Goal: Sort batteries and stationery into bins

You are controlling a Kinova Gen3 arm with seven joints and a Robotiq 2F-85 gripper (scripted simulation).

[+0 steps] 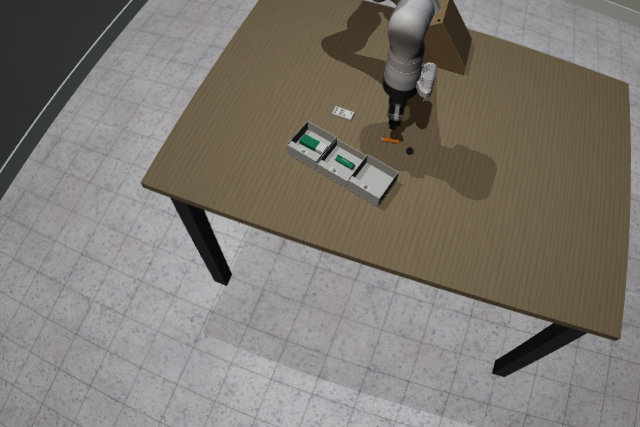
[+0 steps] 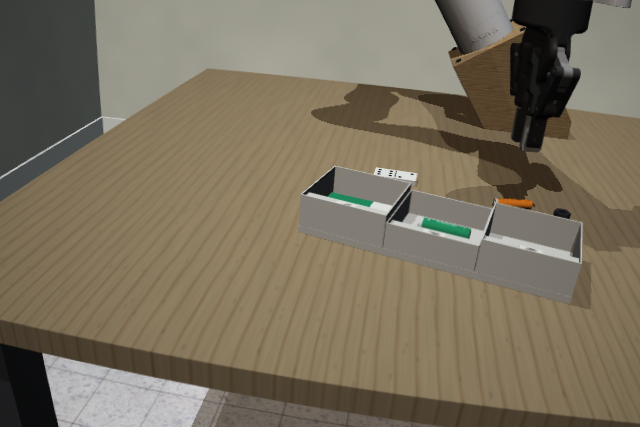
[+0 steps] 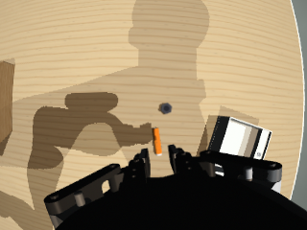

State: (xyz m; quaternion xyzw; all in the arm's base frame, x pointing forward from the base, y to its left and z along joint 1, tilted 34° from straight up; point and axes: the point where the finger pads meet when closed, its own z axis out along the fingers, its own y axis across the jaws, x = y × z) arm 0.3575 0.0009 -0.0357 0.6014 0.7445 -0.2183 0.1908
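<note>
Right now the orange battery is 9 cm below my hand. Also, from my hand: three joined grey bins: 11 cm ahead, 8 cm to the right, 7 cm below; black nut: 9 cm below, 5 cm to the left, 1 cm ahead; green battery: 11 cm ahead, 8 cm to the right, 8 cm below.
</note>
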